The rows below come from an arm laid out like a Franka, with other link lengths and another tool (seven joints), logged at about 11 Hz.
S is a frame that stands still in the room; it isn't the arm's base.
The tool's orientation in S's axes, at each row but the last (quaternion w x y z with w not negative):
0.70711 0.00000 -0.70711 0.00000
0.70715 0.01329 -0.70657 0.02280
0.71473 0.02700 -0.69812 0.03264
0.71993 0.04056 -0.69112 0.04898
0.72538 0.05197 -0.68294 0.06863
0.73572 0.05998 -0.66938 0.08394
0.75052 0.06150 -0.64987 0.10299
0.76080 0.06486 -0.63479 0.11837
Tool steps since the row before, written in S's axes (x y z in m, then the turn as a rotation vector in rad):
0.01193 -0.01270 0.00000 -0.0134 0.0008 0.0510
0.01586 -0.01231 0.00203 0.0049 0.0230 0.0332
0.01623 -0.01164 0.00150 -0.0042 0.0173 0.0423
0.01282 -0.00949 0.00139 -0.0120 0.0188 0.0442
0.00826 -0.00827 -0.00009 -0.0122 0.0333 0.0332
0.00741 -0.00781 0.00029 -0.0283 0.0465 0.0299
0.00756 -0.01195 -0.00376 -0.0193 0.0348 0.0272
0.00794 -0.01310 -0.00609 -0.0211 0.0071 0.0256
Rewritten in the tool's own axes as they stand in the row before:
0.00000 -0.01270 -0.01193 0.0510 0.0008 0.0134
0.00187 -0.01313 -0.01521 0.0335 0.0223 -0.0060
0.00177 -0.01298 -0.01515 0.0423 0.0173 0.0037
0.00176 -0.01105 -0.01145 0.0440 0.0198 0.0114
0.00015 -0.00955 -0.00673 0.0334 0.0343 0.0084
0.00062 -0.00916 -0.00563 0.0292 0.0506 0.0212
-0.00359 -0.01322 -0.00513 0.0269 0.0372 0.0147
-0.00594 -0.01439 -0.00542 0.0223 0.0111 0.0230

